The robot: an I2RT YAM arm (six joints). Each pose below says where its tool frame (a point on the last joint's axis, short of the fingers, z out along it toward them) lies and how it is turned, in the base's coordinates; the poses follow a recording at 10 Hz.
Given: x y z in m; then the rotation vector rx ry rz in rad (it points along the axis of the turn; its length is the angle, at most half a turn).
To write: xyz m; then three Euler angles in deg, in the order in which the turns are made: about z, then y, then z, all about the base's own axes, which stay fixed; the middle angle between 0 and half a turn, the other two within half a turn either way. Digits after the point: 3 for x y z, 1 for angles.
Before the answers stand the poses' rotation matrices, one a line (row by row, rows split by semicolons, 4 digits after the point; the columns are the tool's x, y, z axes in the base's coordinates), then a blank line. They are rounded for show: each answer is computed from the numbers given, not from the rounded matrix.
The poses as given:
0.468, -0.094, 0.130, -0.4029, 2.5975, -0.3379
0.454, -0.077, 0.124, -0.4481, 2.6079, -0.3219
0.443, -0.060, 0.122, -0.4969, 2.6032, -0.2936
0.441, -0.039, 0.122, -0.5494, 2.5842, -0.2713
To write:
-0.8382 -0.2202 0.4990; -0.3405 0.9259 -0.1634; -0.4260 -0.3069 -0.8511
-0.8355 -0.2553 0.4866; -0.3660 0.9191 -0.1461; -0.4099 -0.3002 -0.8613
-0.8236 -0.2933 0.4854; -0.3941 0.9115 -0.1178; -0.4079 -0.2883 -0.8663
-0.8037 -0.3316 0.4941; -0.4270 0.8997 -0.0907; -0.4145 -0.2839 -0.8647

0.468, -0.094, 0.130, -35.8, 148.3, -18.1
0.454, -0.077, 0.124, -36.2, 149.5, -16.7
0.443, -0.060, 0.122, -35.3, 150.0, -13.6
0.441, -0.039, 0.122, -34.4, 149.8, -10.4

